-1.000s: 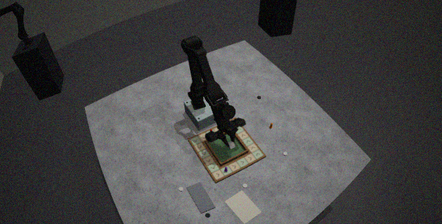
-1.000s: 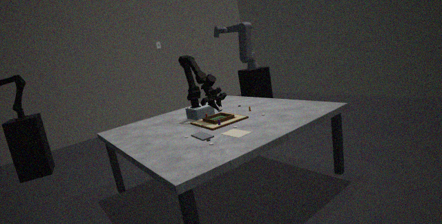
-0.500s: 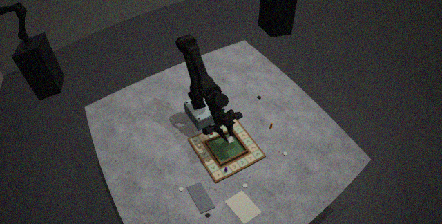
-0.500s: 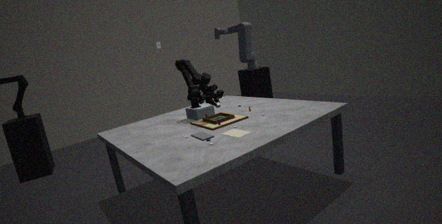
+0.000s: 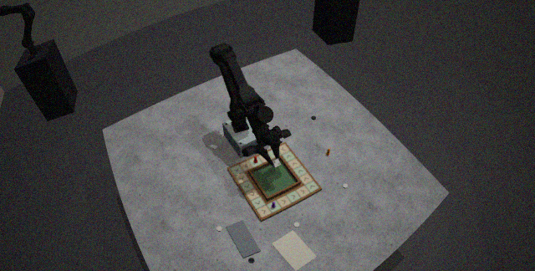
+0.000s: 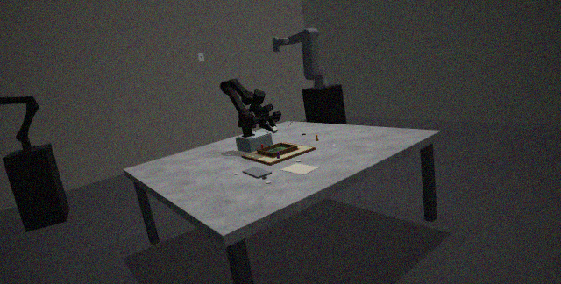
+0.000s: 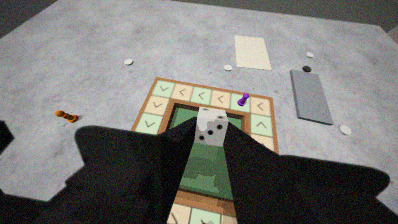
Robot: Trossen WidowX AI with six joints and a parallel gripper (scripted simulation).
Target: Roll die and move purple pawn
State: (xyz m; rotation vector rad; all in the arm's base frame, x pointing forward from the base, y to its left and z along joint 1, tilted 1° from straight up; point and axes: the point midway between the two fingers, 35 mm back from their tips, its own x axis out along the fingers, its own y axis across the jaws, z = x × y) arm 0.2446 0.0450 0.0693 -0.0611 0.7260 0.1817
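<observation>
My gripper tip is now right at the white die. Also, from my gripper tip: red pawn 110 mm behind, 100 mm below, 40 mm to the right; purple pawn 120 mm ahead, 100 mm below, 50 mm to the right; green tray 120 mm below.
</observation>
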